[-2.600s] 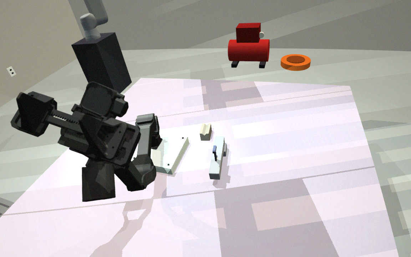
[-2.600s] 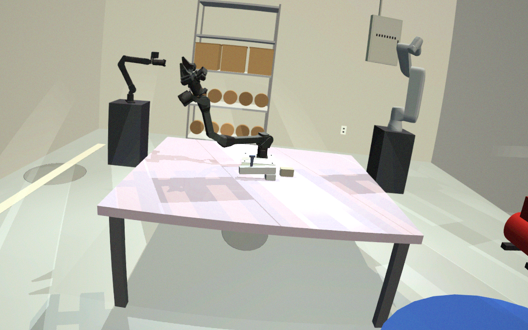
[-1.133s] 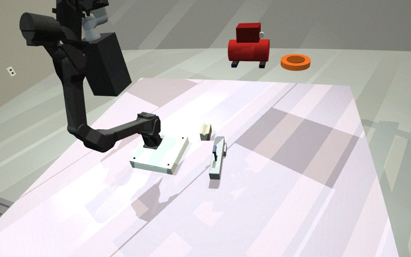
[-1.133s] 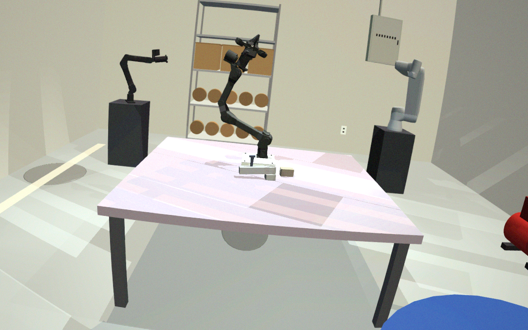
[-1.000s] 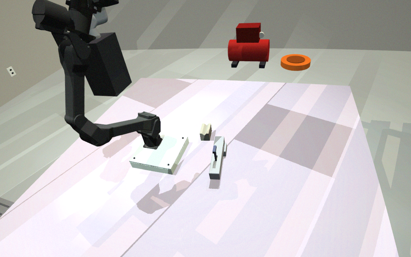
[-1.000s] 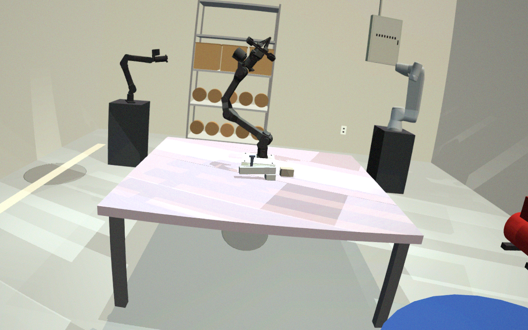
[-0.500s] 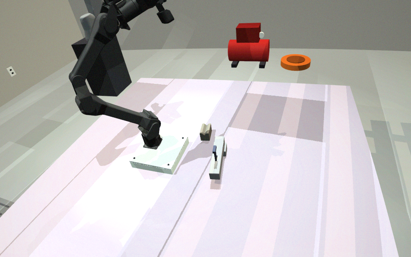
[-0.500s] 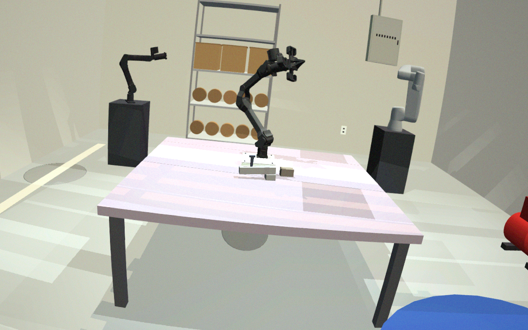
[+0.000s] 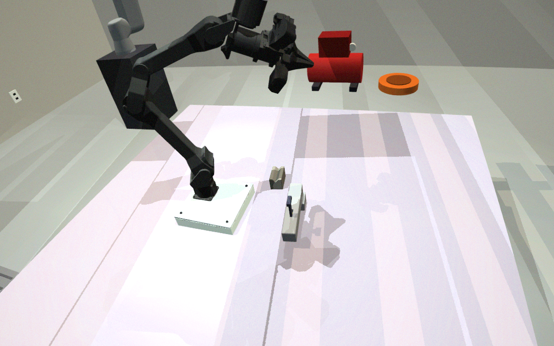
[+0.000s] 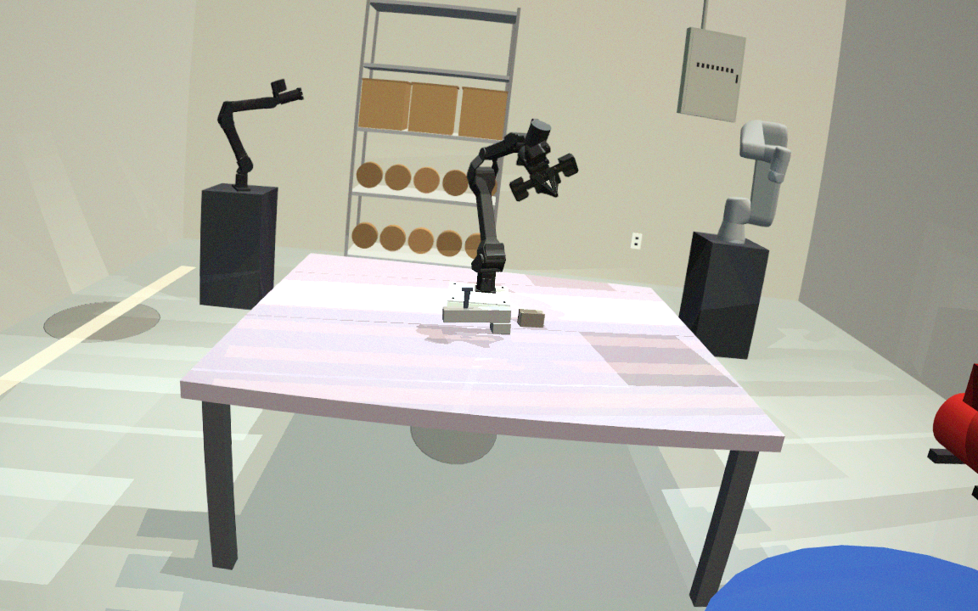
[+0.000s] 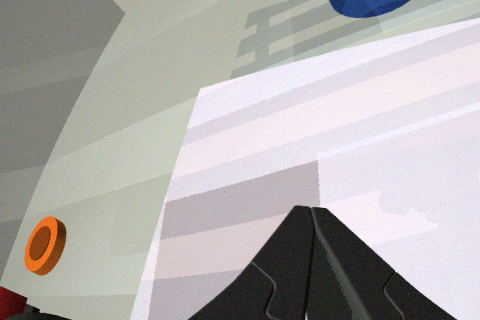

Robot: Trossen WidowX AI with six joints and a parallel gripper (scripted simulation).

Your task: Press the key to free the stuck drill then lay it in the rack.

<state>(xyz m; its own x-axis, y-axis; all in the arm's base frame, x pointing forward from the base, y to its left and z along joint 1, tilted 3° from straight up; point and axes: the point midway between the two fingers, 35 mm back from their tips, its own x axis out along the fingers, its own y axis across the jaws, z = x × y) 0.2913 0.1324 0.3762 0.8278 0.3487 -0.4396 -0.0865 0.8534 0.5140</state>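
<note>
The dark blue key is 40 mm behind my gripper tip, 200 mm to the right of it and 310 mm below it. Round my gripper tip: drill: 50 mm behind, 140 mm to the right, 350 mm below; then rack: 140 mm behind, 10 mm to the right, 370 mm below; then pale housing block: 40 mm behind, 160 mm to the right, 360 mm below.
</note>
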